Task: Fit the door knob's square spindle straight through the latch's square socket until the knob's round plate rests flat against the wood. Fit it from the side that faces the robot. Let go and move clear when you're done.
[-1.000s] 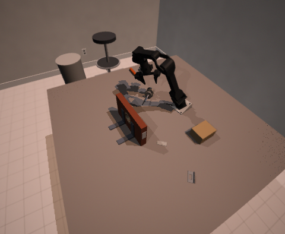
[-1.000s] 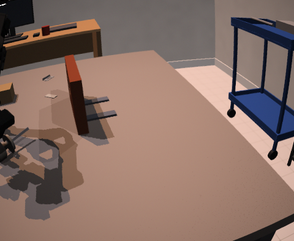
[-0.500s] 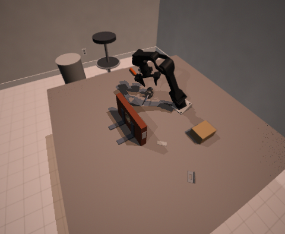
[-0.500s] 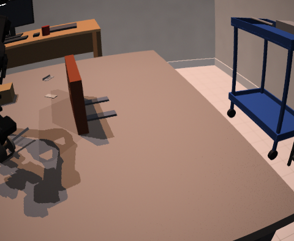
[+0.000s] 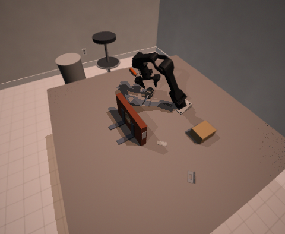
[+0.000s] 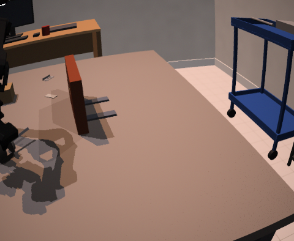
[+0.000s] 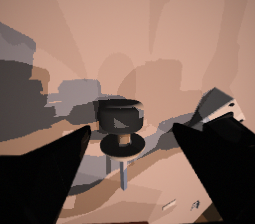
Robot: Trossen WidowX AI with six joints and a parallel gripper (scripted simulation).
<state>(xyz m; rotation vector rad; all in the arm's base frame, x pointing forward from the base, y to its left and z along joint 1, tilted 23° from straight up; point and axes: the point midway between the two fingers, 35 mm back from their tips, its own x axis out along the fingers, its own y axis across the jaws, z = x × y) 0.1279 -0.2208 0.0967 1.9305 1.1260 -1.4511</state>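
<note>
Right now the door knob is 1 cm ahead of my hand, 4 cm to the left of it and 6 cm below it. From my hand the other things lie so: cardboard box (17 cm behind, 46 cm to the left, 6 cm below); small white plate (9 cm ahead, 44 cm to the left, 9 cm below); red-brown wooden door block (22 cm ahead, 26 cm to the left).
</note>
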